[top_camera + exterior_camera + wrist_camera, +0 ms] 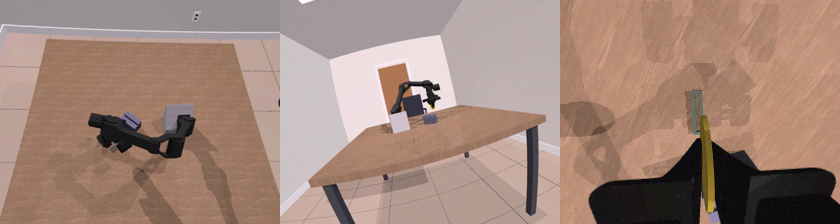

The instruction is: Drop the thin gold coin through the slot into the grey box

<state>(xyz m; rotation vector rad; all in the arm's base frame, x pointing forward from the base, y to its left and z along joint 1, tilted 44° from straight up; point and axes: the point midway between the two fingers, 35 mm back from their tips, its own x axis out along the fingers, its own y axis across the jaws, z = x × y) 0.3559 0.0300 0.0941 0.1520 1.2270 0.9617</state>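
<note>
The gold coin lies 2 cm above my gripper tip.
</note>
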